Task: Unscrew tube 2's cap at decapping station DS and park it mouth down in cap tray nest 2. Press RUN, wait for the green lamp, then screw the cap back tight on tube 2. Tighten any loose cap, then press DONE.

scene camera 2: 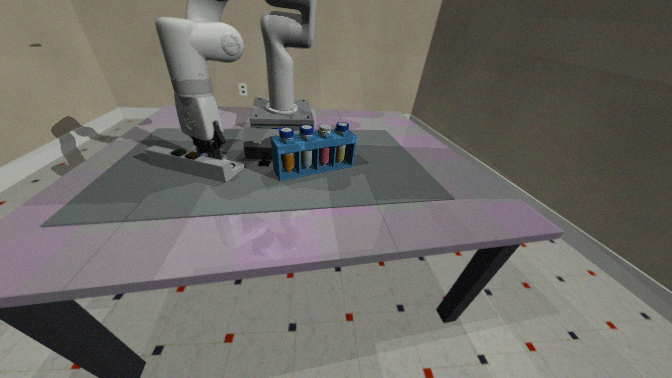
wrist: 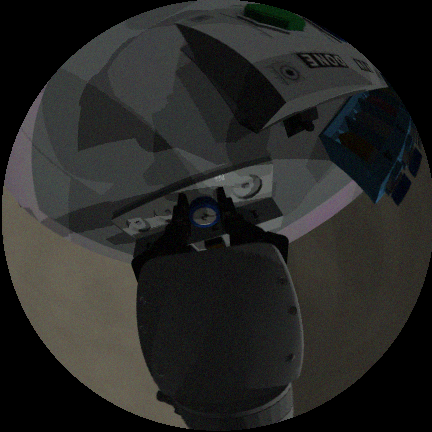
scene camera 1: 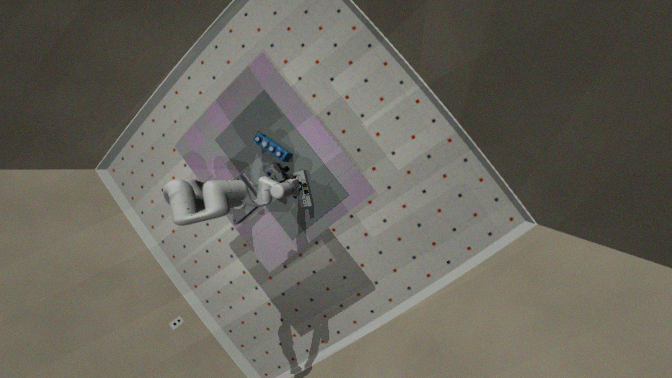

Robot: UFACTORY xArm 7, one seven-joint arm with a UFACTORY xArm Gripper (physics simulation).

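Places are measured from the arm's base along level axes (x right, y ahead, z up), in metres.
Where they show: gripper, fingertip midpoint: (wrist: 202, 199) (scene camera 1: 299, 185); arm's base, origin of the base link: (scene camera 2: 282, 108).
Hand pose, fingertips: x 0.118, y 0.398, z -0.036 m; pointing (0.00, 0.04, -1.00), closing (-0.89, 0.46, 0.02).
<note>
Each offset is from my fingertips to the top centre of the thing. "*": to the spot under its first point. Level surfaces: height alone.
My gripper (wrist: 202, 199) (scene camera 2: 206, 154) is shut on a blue cap @[dx +0.003, dy +0.005, dz +0.025 m] (wrist: 204, 215) with a pale top disc, in the wrist view. The cap is at the grey cap tray @[dx +0.028, dy +0.011, dz +0.042 m] (wrist: 269, 184) (scene camera 2: 212, 169) (scene camera 1: 307, 201), between its nests; whether it rests fully on the tray is hidden. A round nest @[dx -0.051, dy +0.019, dz -0.004 m] (wrist: 247, 186) shows beside the fingers. The blue rack @[dx -0.277, dy -0.020, dz +0.091 m] (scene camera 2: 315, 145) (scene camera 1: 285, 153) holds upright tubes. In scene camera 2, the tube with pink liquid @[dx -0.300, dy -0.032, dz +0.108 m] (scene camera 2: 325, 156) has a pale top without blue; the others have blue caps. The DONE label (wrist: 324, 61) and a green button (wrist: 275, 17) show in the wrist view.
The control box @[dx -0.130, dy -0.093, dz +0.072 m] (wrist: 230, 70) (scene camera 2: 258, 151) stands between the tray and the rack. A small black fixture @[* dx -0.130, dy -0.027, dz +0.004 m] (wrist: 301, 123) (scene camera 2: 264, 162) lies near it. Small green @[dx +0.054, dy +0.033, dz +0.042 m] (scene camera 2: 178, 151) and brown @[* dx +0.013, dy +0.049, dz +0.041 m] (scene camera 2: 192, 155) pieces show at the tray. The grey mat @[dz -0.012 m] (scene camera 2: 350, 192) lies on the pinkish table @[dz -0.015 m] (scene camera 2: 340, 235).
</note>
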